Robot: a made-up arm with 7 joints.
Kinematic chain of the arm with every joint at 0, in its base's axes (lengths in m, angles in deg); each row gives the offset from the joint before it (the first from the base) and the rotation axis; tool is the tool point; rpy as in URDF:
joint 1: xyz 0.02 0.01 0.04 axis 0 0.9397 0.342
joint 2: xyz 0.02 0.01 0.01 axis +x
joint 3: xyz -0.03 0.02 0 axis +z
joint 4: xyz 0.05 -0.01 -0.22 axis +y
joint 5: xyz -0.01 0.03 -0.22 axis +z
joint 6: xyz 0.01 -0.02 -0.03 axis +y
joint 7: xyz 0.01 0 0.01 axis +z
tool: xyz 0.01 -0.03 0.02 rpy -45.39 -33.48 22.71
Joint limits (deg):
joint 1: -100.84..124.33
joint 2: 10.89..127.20
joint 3: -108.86..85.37
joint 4: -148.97..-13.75
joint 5: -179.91..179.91
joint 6: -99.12..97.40
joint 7: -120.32..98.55
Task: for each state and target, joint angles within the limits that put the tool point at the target. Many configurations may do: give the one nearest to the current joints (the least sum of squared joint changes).
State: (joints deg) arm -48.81 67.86 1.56 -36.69 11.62 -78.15 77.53
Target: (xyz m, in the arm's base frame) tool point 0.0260 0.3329 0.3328
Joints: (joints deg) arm -62.00 108.75 17.91 -40.52 10.56 -81.53 81.54
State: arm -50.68 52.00 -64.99 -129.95 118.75 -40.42 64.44
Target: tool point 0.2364 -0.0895 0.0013
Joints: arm -54.45 40.05 -68.63 -117.09 121.03 -36.71 65.93
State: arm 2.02 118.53 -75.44 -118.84 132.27 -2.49 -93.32
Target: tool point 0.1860 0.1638 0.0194
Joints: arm -14.16 127.04 -56.00 -122.90 134.33 -0.22 -90.87
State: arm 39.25 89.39 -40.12 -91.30 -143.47 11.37 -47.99
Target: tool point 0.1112 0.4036 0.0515
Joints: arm 18.93 127.20 -68.26 -76.33 -136.88 15.51 -57.02
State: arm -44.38 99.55 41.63 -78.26 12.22 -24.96 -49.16
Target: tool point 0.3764 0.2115 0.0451
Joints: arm -37.60 50.14 5.51 -65.51 9.60 -30.67 -51.12
